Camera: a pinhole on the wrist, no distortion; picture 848 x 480 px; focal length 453.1 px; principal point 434.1 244.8 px. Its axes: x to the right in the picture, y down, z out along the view. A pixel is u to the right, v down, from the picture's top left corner.
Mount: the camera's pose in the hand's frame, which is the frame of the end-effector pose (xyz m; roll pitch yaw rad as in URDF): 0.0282 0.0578 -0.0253 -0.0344 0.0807 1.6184
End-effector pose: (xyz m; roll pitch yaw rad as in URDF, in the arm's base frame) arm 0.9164 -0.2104 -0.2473 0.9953 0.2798 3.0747
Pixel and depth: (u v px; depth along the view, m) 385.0 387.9 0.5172
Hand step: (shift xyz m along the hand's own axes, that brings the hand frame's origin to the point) -0.1519 0.0346 0.4888
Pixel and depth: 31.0 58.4 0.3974
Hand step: 0.1930 -0.2546 0.4047
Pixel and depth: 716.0 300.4 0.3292
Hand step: -0.0344 0.2856 0.2847
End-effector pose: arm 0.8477 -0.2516 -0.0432 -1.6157 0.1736 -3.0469
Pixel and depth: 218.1 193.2 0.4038
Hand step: 0.0678 -0.0997 0.3940
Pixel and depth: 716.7 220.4 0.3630
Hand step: 0.0231 0.3128 0.3187
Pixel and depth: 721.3 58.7 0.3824
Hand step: 0.1589 0.3372 0.3415
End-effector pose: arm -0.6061 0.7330 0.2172 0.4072 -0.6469 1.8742
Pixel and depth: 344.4 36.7 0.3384
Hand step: 0.1736 0.0256 0.3225
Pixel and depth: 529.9 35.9 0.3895
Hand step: 0.1887 0.1795 0.3622
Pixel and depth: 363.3 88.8 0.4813
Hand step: 0.1788 0.0292 0.4659
